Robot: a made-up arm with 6 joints. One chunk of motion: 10 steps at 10 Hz.
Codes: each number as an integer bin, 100 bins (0 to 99) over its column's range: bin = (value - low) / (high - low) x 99, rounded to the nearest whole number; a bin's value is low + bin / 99 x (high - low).
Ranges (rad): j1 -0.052..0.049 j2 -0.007..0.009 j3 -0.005..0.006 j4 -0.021..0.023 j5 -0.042..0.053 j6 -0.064..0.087
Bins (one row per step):
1: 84 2 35 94 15 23
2: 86 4 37 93 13 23
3: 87 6 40 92 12 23
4: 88 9 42 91 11 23
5: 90 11 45 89 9 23
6: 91 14 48 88 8 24
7: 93 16 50 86 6 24
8: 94 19 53 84 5 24
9: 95 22 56 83 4 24
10: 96 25 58 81 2 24
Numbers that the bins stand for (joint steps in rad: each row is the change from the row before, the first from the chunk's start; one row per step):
1: 0.03370 -0.00668 -0.00111 0.02078 -0.02761 -0.02892
2: 0.03574 -0.00635 -0.00089 0.02033 -0.02953 -0.02892
3: 0.03676 -0.00603 -0.00056 0.01989 -0.03048 -0.02892
4: 0.03778 -0.00555 -0.00033 0.01944 -0.03144 -0.02892
5: 0.03982 -0.00522 0.00000 0.01856 -0.03336 -0.02892
6: 0.04084 -0.00474 0.00033 0.01811 -0.03432 -0.02739
7: 0.04288 -0.00441 0.00056 0.01722 -0.03624 -0.02739
8: 0.04390 -0.00393 0.00089 0.01633 -0.03720 -0.02739
9: 0.04492 -0.00344 0.00122 0.01589 -0.03816 -0.02739
10: 0.04594 -0.00296 0.00144 0.01500 -0.04008 -0.02739

